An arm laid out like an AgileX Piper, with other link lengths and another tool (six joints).
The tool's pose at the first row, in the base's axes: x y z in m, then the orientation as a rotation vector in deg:
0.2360, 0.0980, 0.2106, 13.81, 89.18, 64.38
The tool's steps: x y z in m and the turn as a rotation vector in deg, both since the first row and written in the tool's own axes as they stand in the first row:
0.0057, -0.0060, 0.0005, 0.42, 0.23, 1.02
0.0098, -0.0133, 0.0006, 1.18, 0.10, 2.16
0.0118, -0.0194, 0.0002, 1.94, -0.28, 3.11
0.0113, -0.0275, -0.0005, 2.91, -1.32, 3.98
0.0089, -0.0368, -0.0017, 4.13, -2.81, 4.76
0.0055, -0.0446, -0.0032, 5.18, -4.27, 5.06
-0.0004, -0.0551, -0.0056, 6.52, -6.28, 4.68
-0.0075, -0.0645, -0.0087, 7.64, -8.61, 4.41
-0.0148, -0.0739, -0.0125, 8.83, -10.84, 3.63
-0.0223, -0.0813, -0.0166, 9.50, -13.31, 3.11
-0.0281, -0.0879, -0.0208, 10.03, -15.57, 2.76
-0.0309, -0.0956, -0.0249, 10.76, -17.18, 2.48
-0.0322, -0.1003, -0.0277, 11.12, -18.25, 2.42
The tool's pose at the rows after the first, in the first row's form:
0.2370, 0.0990, 0.2024, 14.79, 89.67, 64.92
0.2386, 0.0980, 0.1943, 16.29, 90.04, 65.19
0.2401, 0.0960, 0.1884, 17.77, 90.17, 65.24
0.2430, 0.0911, 0.1825, 19.67, 89.82, 64.88
0.2465, 0.0840, 0.1770, 21.89, 89.20, 64.11
0.2496, 0.0768, 0.1732, 23.58, 88.49, 63.10
0.2538, 0.0661, 0.1690, 25.17, 87.42, 61.20
0.2574, 0.0548, 0.1662, 26.83, 85.93, 59.45
0.2604, 0.0429, 0.1636, 28.05, 84.54, 57.29
0.2624, 0.0319, 0.1625, 29.24, 82.65, 55.66
0.2635, 0.0223, 0.1609, 30.35, 80.86, 54.32
0.2641, 0.0143, 0.1566, 31.34, 79.77, 53.07
0.2640, 0.0095, 0.1536, 32.01, 78.98, 52.43

